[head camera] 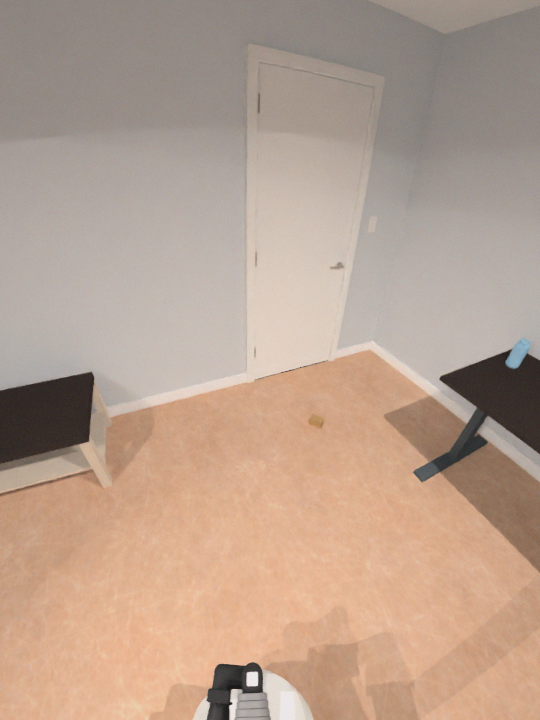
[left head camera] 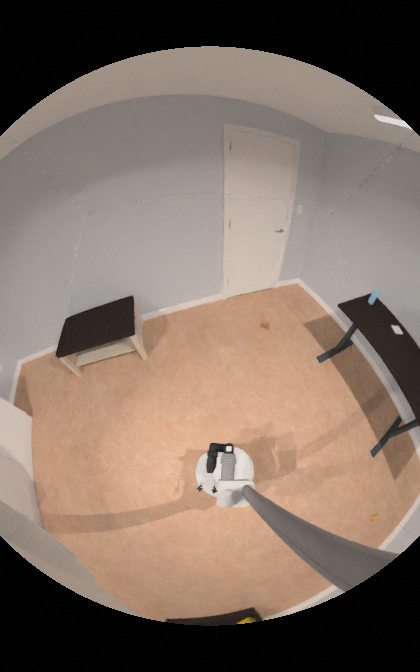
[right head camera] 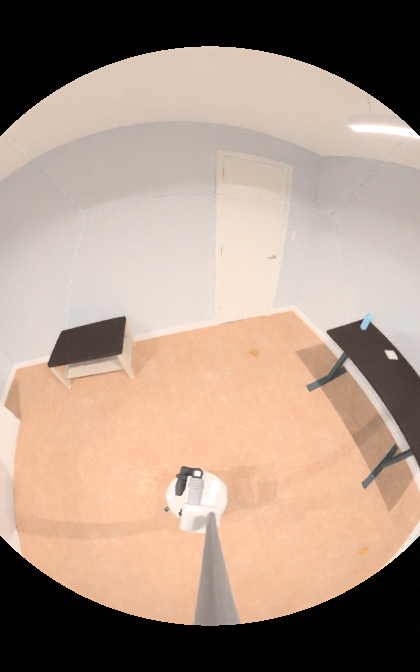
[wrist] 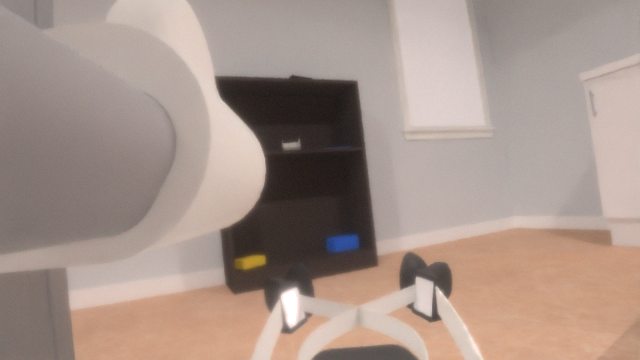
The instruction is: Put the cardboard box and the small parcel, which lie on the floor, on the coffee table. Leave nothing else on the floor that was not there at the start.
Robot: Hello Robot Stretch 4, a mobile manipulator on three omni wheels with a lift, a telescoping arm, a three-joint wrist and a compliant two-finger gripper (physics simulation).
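Frame: origin at the robot's base, x right, y back, z down, level; centimetres.
Seen in the pictures: gripper, fingertip midpoint: (wrist: 356, 279).
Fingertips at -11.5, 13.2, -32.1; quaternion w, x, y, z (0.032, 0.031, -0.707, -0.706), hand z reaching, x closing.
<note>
A point is followed by its place in that frame, as x, y, z.
A small yellowish-brown block (head camera: 316, 420) {44.9, -150.4, -2.2} (left head camera: 264, 325) (right head camera: 254, 352) lies on the floor in front of the door. A small orange block (left head camera: 373, 518) (right head camera: 364, 551) lies on the floor at the lower right of both side head views. They look like the box and the parcel, but I cannot tell which is which. The coffee table (head camera: 46, 415) {-110.5, -114.4, -42.2} (left head camera: 100, 325) (right head camera: 90, 341), with a dark top and pale legs, stands by the wall at the left. My gripper (wrist: 356, 279) {-11.5, 13.2, -32.1} (left head camera: 207, 489) (right head camera: 173, 511) is open and empty, close to my base and far from both blocks and the table.
A dark desk (head camera: 494, 386) {119.9, -107.7, -69.2} (left head camera: 367, 318) (right head camera: 356, 339) on grey legs stands at the right, with a blue bottle (head camera: 517, 353) {141.6, -123.7, -78.7} (left head camera: 373, 297) (right head camera: 366, 321). A dark bookshelf (wrist: 368, 200) {-37.6, 189.0, -34.3} holds a yellow bin (wrist: 250, 261) {27.5, 169.1, -10.5} and a blue bin (wrist: 343, 243) {-21.4, 194.2, -11.3}. A white cabinet (wrist: 620, 150) {-159.1, 152.4, -45.5} stands right of it.
</note>
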